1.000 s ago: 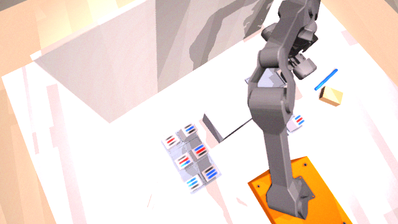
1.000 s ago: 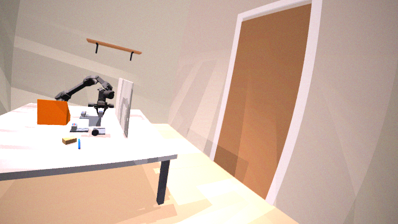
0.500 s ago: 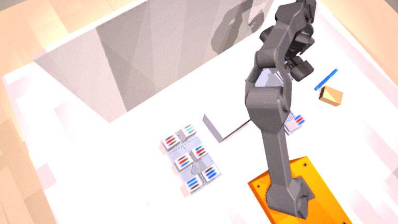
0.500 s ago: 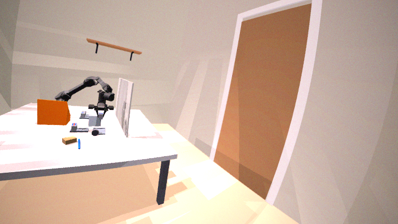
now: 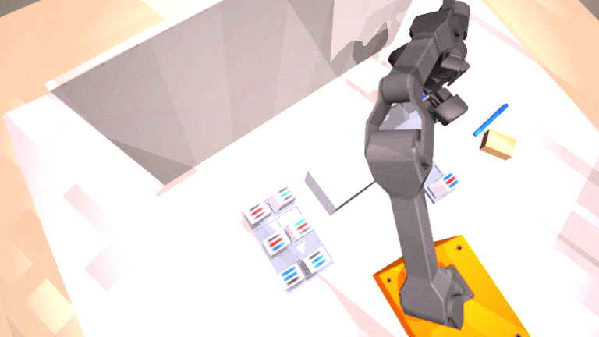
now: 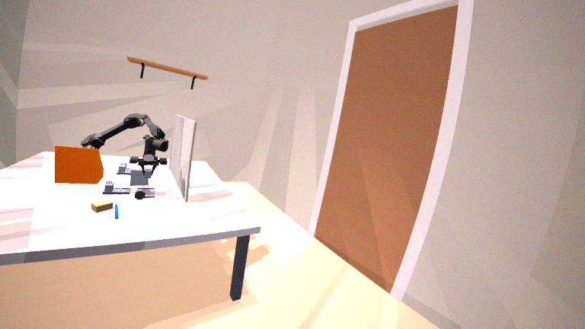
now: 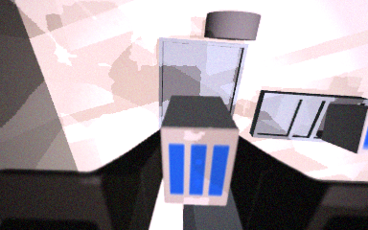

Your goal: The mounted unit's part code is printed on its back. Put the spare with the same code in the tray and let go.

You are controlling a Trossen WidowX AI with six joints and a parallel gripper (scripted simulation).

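Now: gripper tip 10 cm above the grey tray, 1 cm to the right of it and 1 cm past it. Also, from my gripper tip: dark tape roll: 8 cm below, 7 cm to the right, 3 cm behind; then white mounted unit: 21 cm to the left, 6 cm below, 6 cm behind; then rack: 15 cm behind, 10 cm below, 2 cm to the left.
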